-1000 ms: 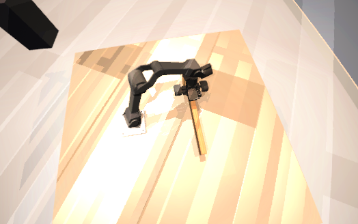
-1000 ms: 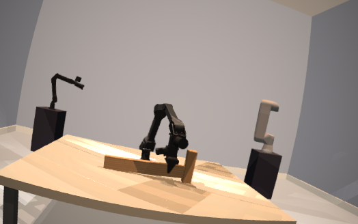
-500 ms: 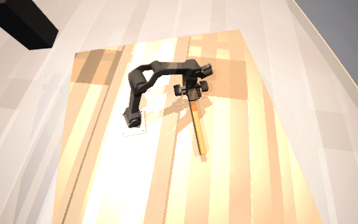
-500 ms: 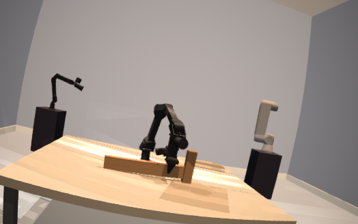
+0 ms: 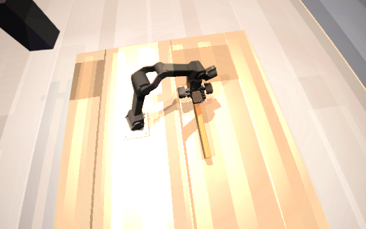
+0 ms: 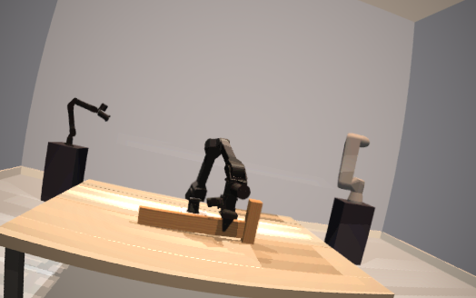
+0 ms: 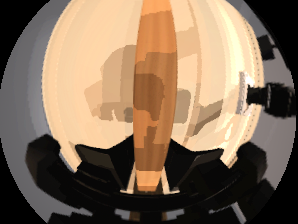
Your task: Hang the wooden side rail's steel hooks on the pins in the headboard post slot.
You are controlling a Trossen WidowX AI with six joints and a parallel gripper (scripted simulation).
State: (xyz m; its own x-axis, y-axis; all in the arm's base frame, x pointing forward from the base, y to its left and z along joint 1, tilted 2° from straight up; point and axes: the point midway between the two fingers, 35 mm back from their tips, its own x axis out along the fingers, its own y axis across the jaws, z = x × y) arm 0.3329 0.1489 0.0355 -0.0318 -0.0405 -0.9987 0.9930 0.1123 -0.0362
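My gripper tip is now 10 mm past the headboard post, 110 mm to the right of it and 50 mm below it.
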